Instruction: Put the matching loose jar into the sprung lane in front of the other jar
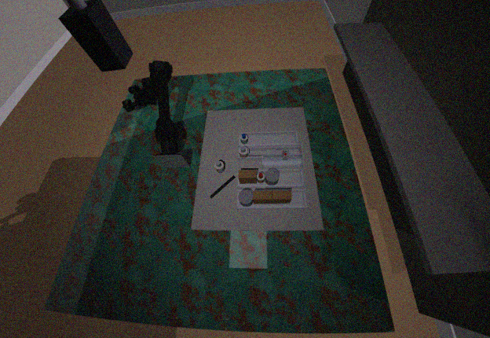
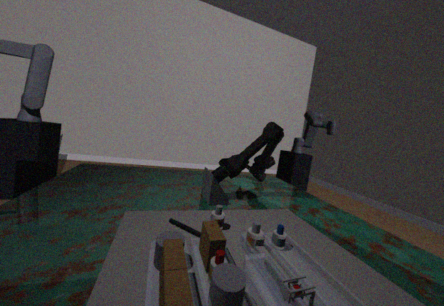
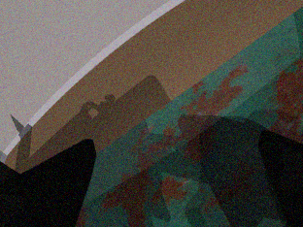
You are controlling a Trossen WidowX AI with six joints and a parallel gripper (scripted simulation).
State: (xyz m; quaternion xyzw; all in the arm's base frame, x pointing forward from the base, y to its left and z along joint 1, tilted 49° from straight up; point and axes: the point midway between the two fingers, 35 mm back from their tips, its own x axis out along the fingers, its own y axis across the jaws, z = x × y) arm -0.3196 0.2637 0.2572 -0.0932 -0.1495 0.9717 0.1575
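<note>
My gripper tip is now 59 cm short of the black stick, 51 cm to the left of it and 4 cm above it. Also, from my gripper tip: red mark (87 cm ahead, 39 cm to the right, 3 cm above).
</note>
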